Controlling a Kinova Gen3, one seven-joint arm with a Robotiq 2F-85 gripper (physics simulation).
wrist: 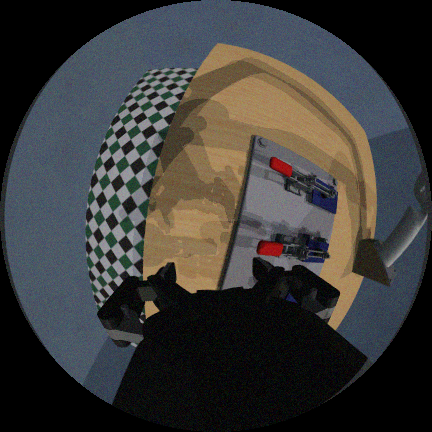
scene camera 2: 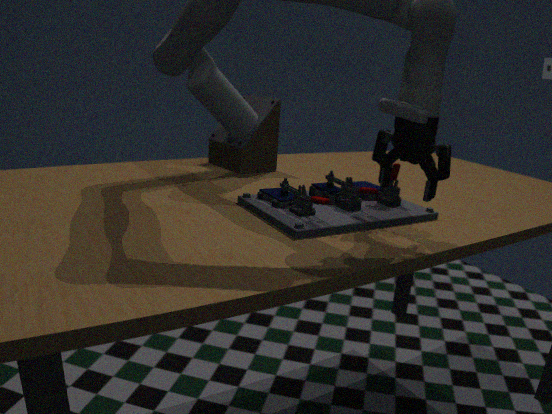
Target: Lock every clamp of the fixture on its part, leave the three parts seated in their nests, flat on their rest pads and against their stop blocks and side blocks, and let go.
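Frame: origin at the arm's base, x ahead, y left, z up, level; metres.
Seen in the pictures: gripper, fingertip midpoint: (wrist: 214, 268) (scene camera 2: 405, 193); arm's base, origin of the base link: (wrist: 383, 256) (scene camera 2: 244, 125).
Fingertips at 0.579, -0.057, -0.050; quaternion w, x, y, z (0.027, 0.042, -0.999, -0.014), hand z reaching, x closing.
Note:
Offsets run from my fingertips to a thing's top centre, as dx, dy, dz. "*": to the spot under its first point. Level surfaces: height alone.
The grey fixture plate @[-0.153, -0.004, -0.058] (scene camera 2: 327, 220) (wrist: 280, 207) carries three clamps and three blue parts. The near-left clamp @[-0.146, -0.117, -0.006] (scene camera 2: 302, 206) (wrist: 298, 178) and the middle clamp @[-0.126, -0.009, +0.004] (scene camera 2: 348, 201) (wrist: 295, 249) have red handles lying low and arms down over their blue parts, the left part @[-0.225, -0.103, -0.042] (scene camera 2: 276, 194) (wrist: 325, 201) and the middle part @[-0.195, +0.004, -0.032] (scene camera 2: 321, 188) (wrist: 324, 244). The third clamp @[* -0.089, +0.082, -0.041] (scene camera 2: 390, 198) has its red handle @[* -0.091, +0.091, +0.016] (scene camera 2: 395, 171) upright; the gripper hides it in the wrist view. Its blue part @[* -0.182, +0.115, -0.037] (scene camera 2: 366, 185) is partly hidden. My gripper (scene camera 2: 407, 186) (wrist: 214, 268) is open and empty, low by that handle. Exact seating cannot be told.
The plate lies on the wooden table @[dz -0.073] (scene camera 2: 200, 235) (wrist: 210, 165). The arm's wedge-shaped base block (scene camera 2: 262, 145) (wrist: 371, 260) stands at the back of the table. Bolt heads stick up at the plate's corners. The table's front edge runs past the plate's near side.

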